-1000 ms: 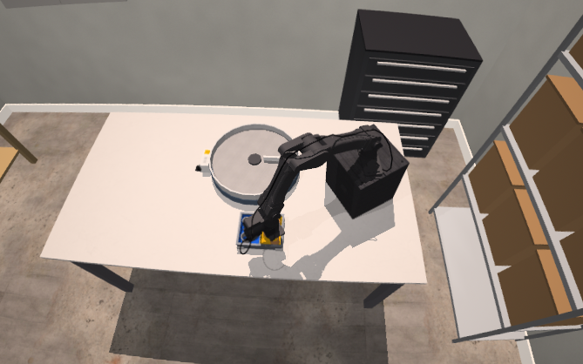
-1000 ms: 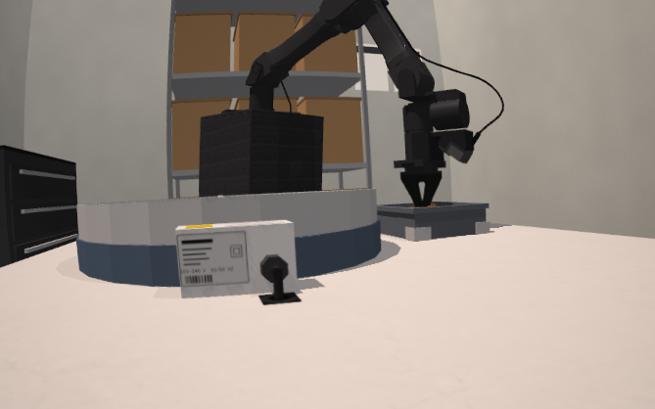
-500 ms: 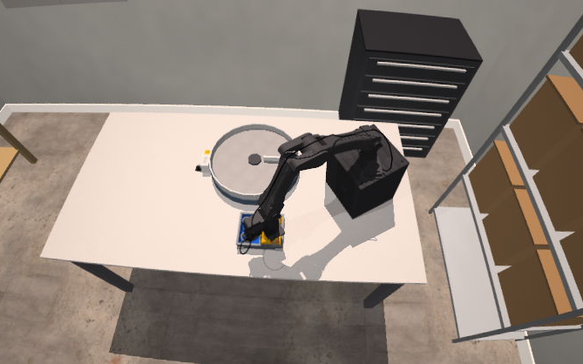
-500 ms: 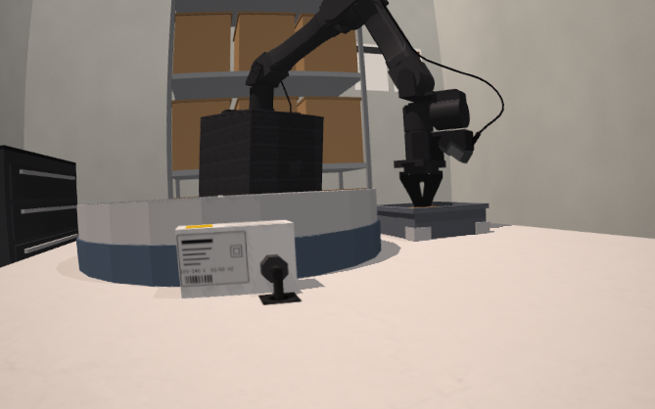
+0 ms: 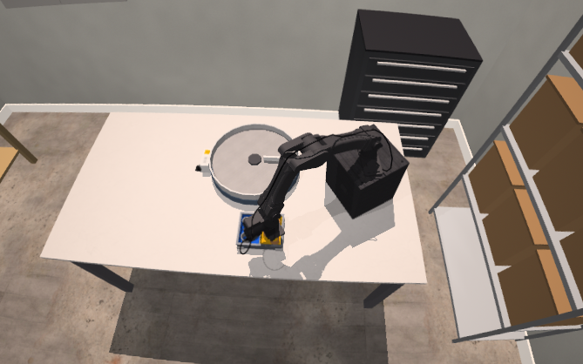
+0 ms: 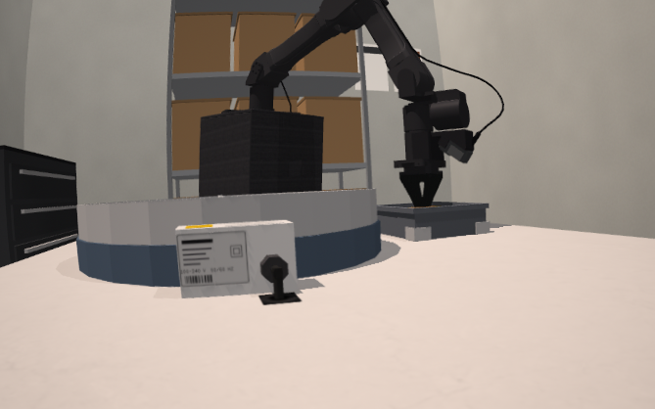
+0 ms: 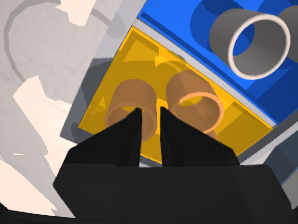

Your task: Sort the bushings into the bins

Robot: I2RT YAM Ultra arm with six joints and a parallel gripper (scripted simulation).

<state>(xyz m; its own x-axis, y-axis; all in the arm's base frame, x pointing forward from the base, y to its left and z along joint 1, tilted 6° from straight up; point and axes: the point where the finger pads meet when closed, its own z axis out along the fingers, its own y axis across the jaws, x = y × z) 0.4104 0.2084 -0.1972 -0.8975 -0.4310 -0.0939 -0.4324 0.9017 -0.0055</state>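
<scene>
Right now my hand is 2 cm to the left of the yellow bin and 2 cm above it. From my hand the other things lie so: blue bin: 9 cm ahead, 3 cm to the right, 2 cm below; round grey turntable: 6 cm ahead, 38 cm to the right, 1 cm above.
</scene>
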